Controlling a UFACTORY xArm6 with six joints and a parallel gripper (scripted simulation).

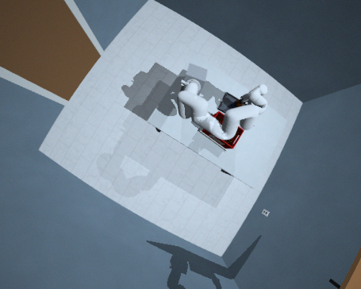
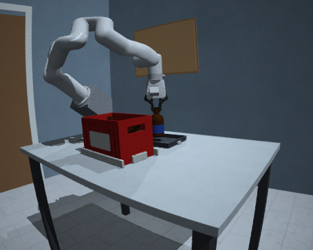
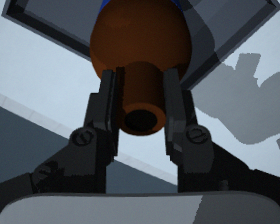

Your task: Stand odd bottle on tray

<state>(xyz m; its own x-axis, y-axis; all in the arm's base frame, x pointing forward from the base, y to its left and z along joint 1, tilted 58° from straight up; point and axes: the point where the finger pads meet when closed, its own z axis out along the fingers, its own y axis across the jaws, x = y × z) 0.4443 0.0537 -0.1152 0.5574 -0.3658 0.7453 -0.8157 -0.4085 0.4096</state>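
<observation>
Now: the dark tray 170 mm below my hand. The rest, counted from my hand: glass bottle: 120 mm behind, 230 mm to the right, 90 mm below; red crate: 40 mm behind, 290 mm to the right, 100 mm below.
</observation>
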